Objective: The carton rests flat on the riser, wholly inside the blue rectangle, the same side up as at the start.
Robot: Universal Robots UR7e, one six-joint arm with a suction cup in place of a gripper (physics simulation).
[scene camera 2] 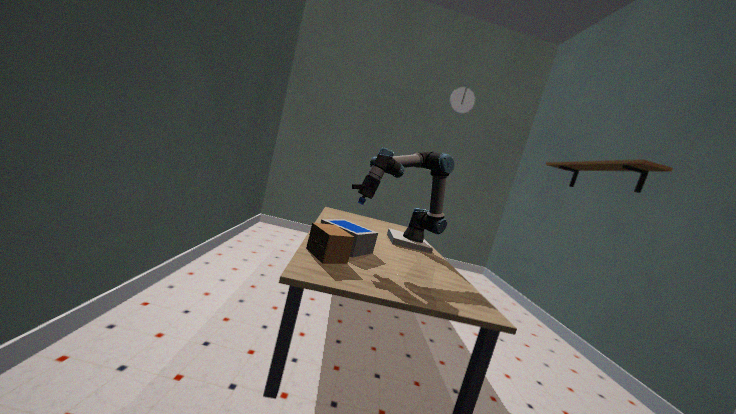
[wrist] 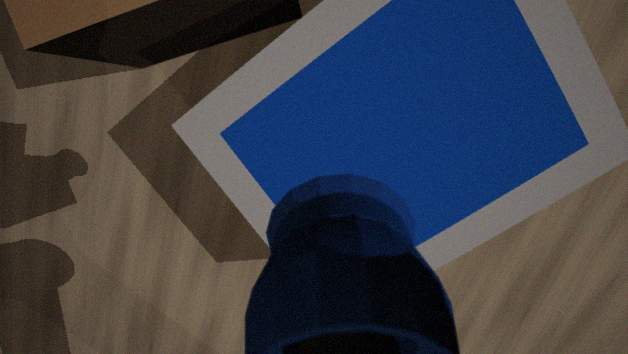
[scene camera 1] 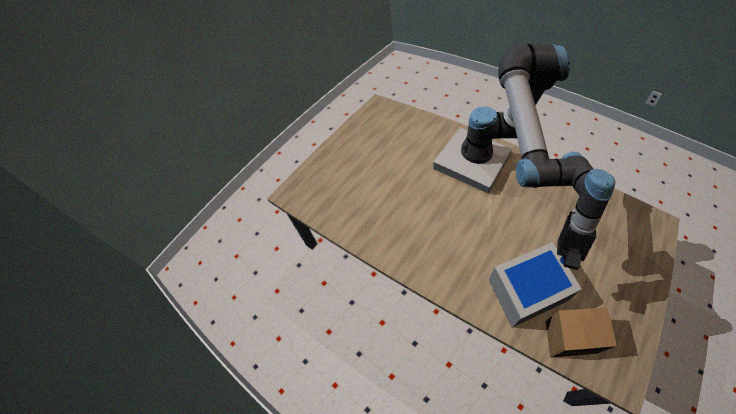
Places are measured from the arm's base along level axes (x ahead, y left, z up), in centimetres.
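Pixels of known places: end effector, tool point: (scene camera 2: 360,203) (wrist: 340,239); arm's base, origin of the base link: (scene camera 2: 412,238) (scene camera 1: 476,151).
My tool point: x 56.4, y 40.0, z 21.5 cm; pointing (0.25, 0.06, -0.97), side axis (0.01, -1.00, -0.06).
For each thing: its top centre in the pictures, then the offset to it from my tool point. Level surfaces: height alone.
- brown carton, middle of its top: (scene camera 1: 587,328) (scene camera 2: 332,229) dx +13.9, dy +15.2, dz -12.8 cm
- grey riser, middle of its top: (wrist: 400,138) (scene camera 1: 538,278) (scene camera 2: 350,226) dx +1.2, dy -4.2, dz -13.8 cm
- blue rectangle, middle of its top: (wrist: 400,138) (scene camera 1: 538,278) (scene camera 2: 350,226) dx +1.2, dy -4.2, dz -13.8 cm
- wooden table, its level: dz -25.8 cm
The brown carton (scene camera 1: 586,328) (scene camera 2: 337,246) (wrist: 60,17) stands on the table beside the grey riser (scene camera 1: 504,303) (scene camera 2: 366,244) (wrist: 200,131), off the blue rectangle (scene camera 1: 537,279) (scene camera 2: 349,225) (wrist: 410,110). No tape seam shows on its upward face. Whether it touches the riser I cannot tell. The blue rectangle on the riser's top is bare. My gripper (scene camera 1: 563,261) (scene camera 2: 361,200) (wrist: 342,215), a blue suction cup, is open and holds nothing. It hangs tilted above the riser in the scene camera 2 view, apart from the carton.
The wooden table (scene camera 1: 370,195) (scene camera 2: 411,278) carries the arm's light base plate (scene camera 1: 463,172) (scene camera 2: 409,244). The carton stands near the table's corner and front edge. A wall shelf (scene camera 2: 607,165) is at the right, away from the table.
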